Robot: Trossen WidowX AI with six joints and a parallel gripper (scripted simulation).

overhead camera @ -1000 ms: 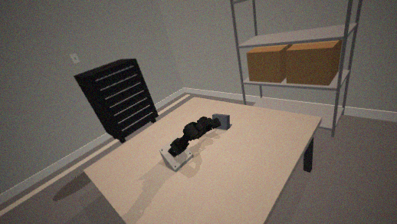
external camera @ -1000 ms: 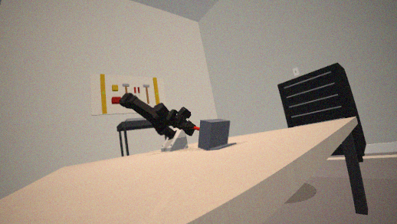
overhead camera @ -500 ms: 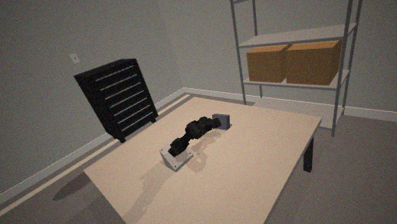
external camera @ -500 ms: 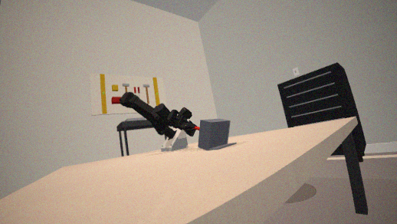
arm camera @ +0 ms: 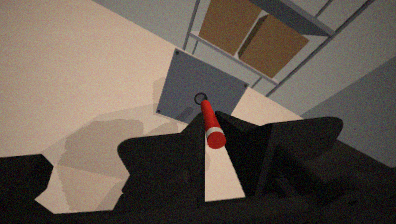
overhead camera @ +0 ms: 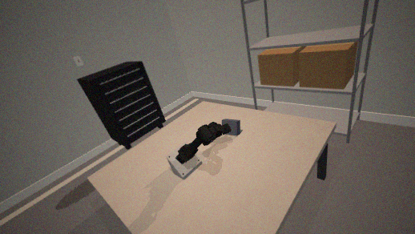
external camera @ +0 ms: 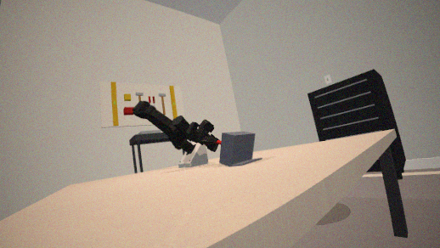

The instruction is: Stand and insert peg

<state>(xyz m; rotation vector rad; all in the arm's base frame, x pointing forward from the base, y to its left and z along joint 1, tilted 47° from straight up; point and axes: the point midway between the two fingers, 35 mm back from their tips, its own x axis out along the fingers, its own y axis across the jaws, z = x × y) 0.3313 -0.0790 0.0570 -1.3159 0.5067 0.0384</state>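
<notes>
Now: the grey sloped panel 90 mm ahead of my gripper tip, 10 mm to the left of it and 40 mm below it. Round my gripper tip: red peg (20 mm behind).
</notes>
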